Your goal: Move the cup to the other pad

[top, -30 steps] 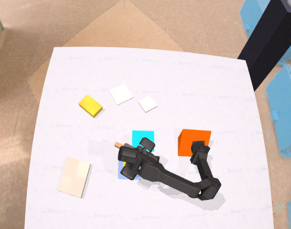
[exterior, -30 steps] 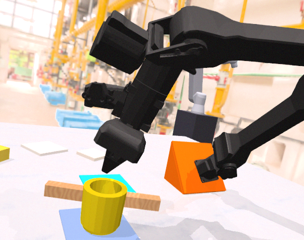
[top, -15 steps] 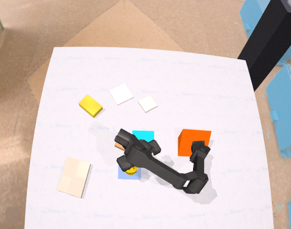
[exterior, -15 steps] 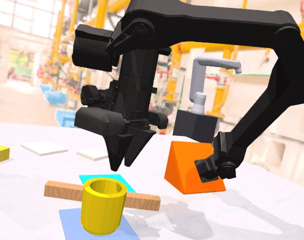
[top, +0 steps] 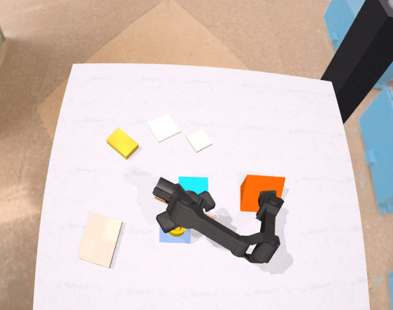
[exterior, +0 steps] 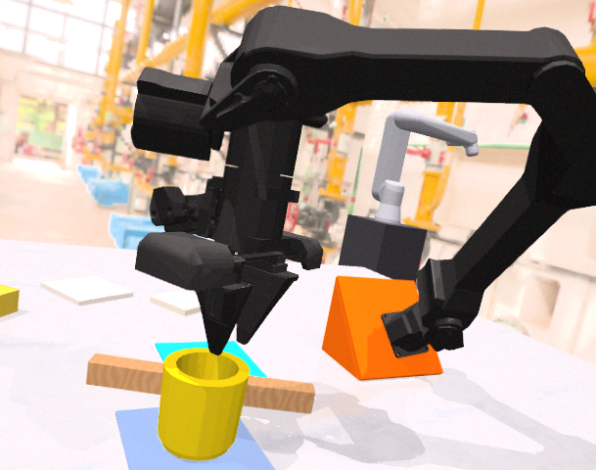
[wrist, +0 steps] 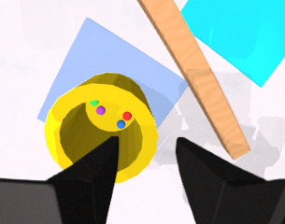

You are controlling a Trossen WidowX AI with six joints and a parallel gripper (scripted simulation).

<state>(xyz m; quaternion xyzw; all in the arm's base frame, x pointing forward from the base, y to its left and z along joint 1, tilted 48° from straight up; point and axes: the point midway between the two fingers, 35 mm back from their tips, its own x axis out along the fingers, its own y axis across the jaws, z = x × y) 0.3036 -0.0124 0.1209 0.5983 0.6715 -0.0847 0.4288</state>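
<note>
Right now my gripper tip is 40 mm above the yellow cup, 20 mm to the right of it and 20 mm short of it. The rest, counted from my gripper tip: cyan pad: 130 mm to the right, 90 mm below, 40 mm behind; wooden bar: 80 mm below, 60 mm to the right, 10 mm behind.
</note>
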